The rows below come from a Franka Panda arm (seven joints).
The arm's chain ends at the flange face. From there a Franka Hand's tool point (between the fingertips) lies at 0.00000 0.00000 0.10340 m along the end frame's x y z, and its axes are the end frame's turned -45 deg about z.
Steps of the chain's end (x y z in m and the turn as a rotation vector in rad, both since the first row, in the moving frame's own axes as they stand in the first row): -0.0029 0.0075 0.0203 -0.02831 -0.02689 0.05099; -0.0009 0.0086 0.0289 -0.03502 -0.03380 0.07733; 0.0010 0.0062 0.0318 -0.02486 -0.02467 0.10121; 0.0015 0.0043 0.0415 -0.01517 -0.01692 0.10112; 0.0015 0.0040 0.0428 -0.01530 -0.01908 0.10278; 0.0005 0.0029 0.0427 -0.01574 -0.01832 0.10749
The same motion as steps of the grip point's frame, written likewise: -0.0114 0.0033 0.0202 -0.00100 -0.03903 0.05099; -0.0117 0.0053 0.0288 -0.00086 -0.04866 0.07733; -0.0073 0.0049 0.0317 -0.00013 -0.03502 0.10121; -0.0043 0.0039 0.0415 0.00124 -0.02269 0.10112; -0.0043 0.0035 0.0428 0.00267 -0.02431 0.10278; -0.0042 0.0021 0.0427 0.00182 -0.02408 0.10749
